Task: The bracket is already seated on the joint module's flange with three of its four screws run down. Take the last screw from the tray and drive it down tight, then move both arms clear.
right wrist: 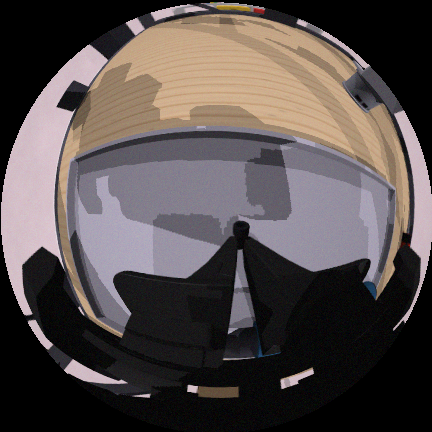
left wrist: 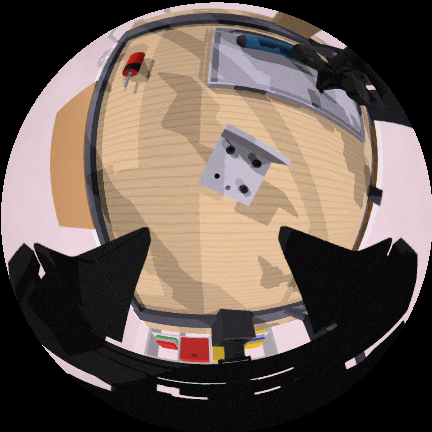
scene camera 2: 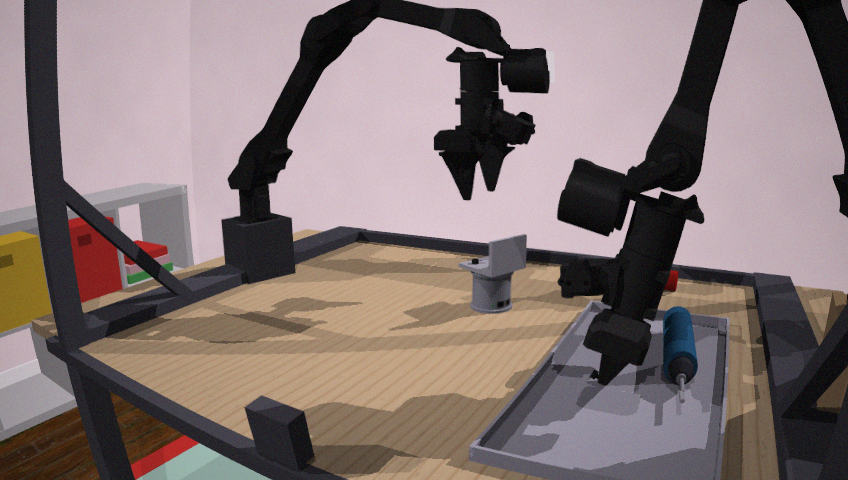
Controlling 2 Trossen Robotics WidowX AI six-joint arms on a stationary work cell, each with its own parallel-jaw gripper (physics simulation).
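Frame: origin at the left arm's base, x down, y left, z ahead, level; metres.
Where they show: left gripper, between the fingertips: [left wrist: 215,233] [scene camera 2: 479,195]; right gripper, between the fingertips: [right wrist: 238,241] [left wrist: 317,88] [scene camera 2: 602,382]; left arm's base, origin of its link: [left wrist: 232,342] [scene camera 2: 255,218].
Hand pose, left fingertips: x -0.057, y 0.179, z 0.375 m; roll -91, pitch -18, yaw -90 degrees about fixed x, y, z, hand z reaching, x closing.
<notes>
Each offset is from my left fingertips to the centre of the thing.
The grey bracket @(dx +0.077, dy -0.018, dz +0.040 m) [scene camera 2: 508,255] [left wrist: 234,171] sits on the round joint module @(dx +0.128, dy -0.018, dz +0.040 m) [scene camera 2: 491,292] [right wrist: 361,93]. Three black screw heads show on it in the left wrist view, beside a dark hole and a smaller hole. My right gripper [scene camera 2: 603,380] [right wrist: 238,241] is shut on a black screw @(dx +0.149, dy -0.141, dz +0.300 m) [scene camera 2: 593,375] [right wrist: 241,228], whose head sticks out past the fingertips. It points down low over the grey tray @(dx +0.151, dy -0.108, dz +0.332 m) [scene camera 2: 678,443] [left wrist: 240,65] [right wrist: 200,187]; whether the screw touches the tray I cannot tell. My left gripper [scene camera 2: 479,194] [left wrist: 215,233] is open and empty, high above the table near the bracket.
A blue driver @(dx +0.135, dy -0.053, dz +0.364 m) [scene camera 2: 678,339] [left wrist: 265,45] lies in the tray beside my right gripper, its bit toward the front. A red driver @(dx +0.142, dy +0.229, dz +0.197 m) [scene camera 2: 671,280] [left wrist: 133,64] lies on the table beyond the tray, partly hidden by my right arm in the scene view. A dark frame edges the table.
</notes>
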